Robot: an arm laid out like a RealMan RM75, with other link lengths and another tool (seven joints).
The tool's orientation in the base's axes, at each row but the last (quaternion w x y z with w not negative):
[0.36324 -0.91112 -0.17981 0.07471]
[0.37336 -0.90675 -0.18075 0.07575]
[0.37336 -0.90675 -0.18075 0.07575]
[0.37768 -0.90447 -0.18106 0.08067]
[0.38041 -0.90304 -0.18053 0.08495]
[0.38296 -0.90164 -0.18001 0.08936]
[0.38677 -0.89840 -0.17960 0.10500]
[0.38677 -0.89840 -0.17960 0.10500]
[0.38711 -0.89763 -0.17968 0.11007]
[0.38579 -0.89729 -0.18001 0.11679]
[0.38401 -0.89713 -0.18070 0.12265]
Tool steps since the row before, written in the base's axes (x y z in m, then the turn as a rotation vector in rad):
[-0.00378 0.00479 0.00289 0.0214 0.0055 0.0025]
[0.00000 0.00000 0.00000 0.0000 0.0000 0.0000]
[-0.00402 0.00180 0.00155 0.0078 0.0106 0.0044]
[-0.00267 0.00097 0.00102 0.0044 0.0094 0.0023]
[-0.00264 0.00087 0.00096 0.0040 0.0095 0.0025]
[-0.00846 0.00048 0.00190 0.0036 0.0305 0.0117]
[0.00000 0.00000 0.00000 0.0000 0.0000 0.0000]
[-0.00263 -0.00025 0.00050 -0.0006 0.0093 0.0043]
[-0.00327 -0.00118 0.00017 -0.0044 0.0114 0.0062]
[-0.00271 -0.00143 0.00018 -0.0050 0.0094 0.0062]
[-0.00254 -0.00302 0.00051 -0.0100 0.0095 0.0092]
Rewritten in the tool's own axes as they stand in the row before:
[-0.00168 -0.00624 0.00196 0.0219 0.0004 -0.0040]
[0.00000 0.00000 0.00000 0.0000 0.0000 0.0000]
[-0.00302 -0.00336 0.00116 0.0113 -0.0079 0.0016]
[-0.00209 -0.00207 0.00067 0.0077 -0.0066 0.0033]
[-0.00211 -0.00194 0.00067 0.0074 -0.0069 0.0033]
[-0.00763 -0.00385 0.00153 0.0150 -0.0271 0.0109]
[0.00000 0.00000 0.00000 0.0000 0.0000 0.0000]
[-0.00253 -0.00084 0.00036 0.0030 -0.0092 0.0034]
[-0.00347 -0.00015 0.00021 0.0003 -0.0128 0.0048]
[-0.00306 0.00015 -0.00011 -0.0011 -0.0117 0.0037]
[-0.00360 0.00097 -0.00138 -0.0058 -0.0151 0.0035]

